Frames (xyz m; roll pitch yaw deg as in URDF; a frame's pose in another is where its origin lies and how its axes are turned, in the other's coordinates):
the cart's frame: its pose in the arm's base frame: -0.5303 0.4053 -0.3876 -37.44 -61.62 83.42
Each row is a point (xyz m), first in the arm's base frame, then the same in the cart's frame.
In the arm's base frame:
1: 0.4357 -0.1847 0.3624
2: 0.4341 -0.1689 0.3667
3: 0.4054 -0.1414 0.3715
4: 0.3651 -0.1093 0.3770
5: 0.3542 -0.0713 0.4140
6: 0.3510 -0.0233 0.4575
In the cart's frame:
1: 0.4339 -1.2866 -0.0093
2: 0.4450 -1.2769 -0.0165
3: 0.4607 -1.2403 -0.0122
4: 0.4785 -1.1926 -0.0026
5: 0.5284 -1.1717 -0.0049
6: 0.5892 -1.1520 -0.0163

